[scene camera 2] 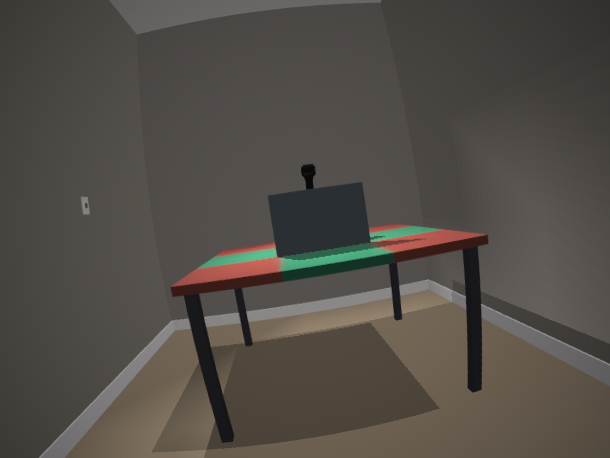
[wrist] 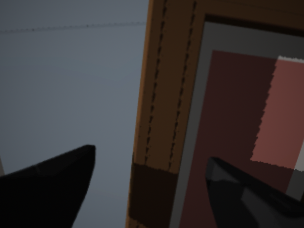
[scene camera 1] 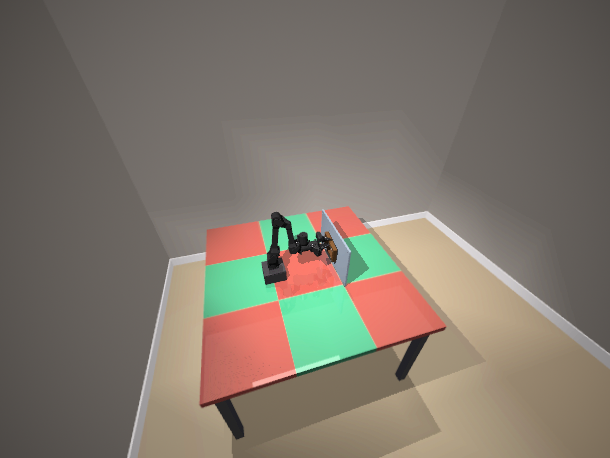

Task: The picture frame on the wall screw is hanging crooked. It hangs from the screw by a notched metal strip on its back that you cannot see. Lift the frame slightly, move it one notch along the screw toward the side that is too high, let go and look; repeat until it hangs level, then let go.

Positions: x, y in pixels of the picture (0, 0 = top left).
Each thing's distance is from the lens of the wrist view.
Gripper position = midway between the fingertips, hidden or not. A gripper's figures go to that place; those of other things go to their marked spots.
my gripper point(wrist: 151, 160): 0.11 m
picture frame point(wrist: 217, 86): 0.12 m
